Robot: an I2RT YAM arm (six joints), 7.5 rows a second.
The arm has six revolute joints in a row. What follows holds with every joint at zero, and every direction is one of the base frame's. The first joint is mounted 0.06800 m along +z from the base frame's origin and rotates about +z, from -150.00 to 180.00 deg. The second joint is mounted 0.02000 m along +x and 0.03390 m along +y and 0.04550 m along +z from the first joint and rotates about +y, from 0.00 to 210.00 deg. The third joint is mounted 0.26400 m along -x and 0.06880 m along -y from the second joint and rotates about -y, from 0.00 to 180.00 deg. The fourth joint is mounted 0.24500 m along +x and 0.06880 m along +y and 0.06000 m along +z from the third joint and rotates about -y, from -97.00 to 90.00 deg. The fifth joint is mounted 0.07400 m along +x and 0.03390 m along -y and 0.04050 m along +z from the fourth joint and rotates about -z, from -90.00 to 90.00 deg. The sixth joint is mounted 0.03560 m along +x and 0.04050 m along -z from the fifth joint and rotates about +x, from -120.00 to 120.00 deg. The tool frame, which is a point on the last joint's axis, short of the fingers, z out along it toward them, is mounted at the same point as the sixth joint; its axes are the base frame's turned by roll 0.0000, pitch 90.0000 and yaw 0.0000 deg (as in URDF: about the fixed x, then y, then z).
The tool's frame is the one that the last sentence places.
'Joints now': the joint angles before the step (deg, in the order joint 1, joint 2, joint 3, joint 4, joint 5, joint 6). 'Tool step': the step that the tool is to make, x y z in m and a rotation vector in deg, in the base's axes. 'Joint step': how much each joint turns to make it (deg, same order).
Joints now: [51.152 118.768 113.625 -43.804 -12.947 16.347]
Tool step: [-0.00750 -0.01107 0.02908 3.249 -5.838 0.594]
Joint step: [-0.034 -4.637 -1.829 2.910 1.370 -2.241]
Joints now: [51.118 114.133 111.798 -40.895 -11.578 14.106]
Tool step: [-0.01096 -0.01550 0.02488 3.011 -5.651 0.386]
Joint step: [-0.054 -5.628 -3.851 3.692 1.293 -2.231]
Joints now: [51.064 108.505 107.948 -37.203 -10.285 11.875]
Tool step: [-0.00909 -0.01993 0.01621 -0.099 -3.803 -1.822]
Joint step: [-0.512 -4.993 -3.386 0.466 2.850 -1.649]
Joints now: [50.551 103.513 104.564 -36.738 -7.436 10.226]
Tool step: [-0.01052 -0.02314 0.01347 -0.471 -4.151 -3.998]
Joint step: [-0.527 -5.679 -4.430 0.963 4.841 -0.910]
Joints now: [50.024 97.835 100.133 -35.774 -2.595 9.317]
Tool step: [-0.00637 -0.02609 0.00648 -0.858 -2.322 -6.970]
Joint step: [-1.273 -5.223 -4.534 0.163 6.041 1.161]
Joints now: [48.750 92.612 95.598 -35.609 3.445 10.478]
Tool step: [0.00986 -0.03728 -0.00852 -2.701 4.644 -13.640]
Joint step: [-4.649 -2.804 -2.777 -5.945 6.447 6.493]
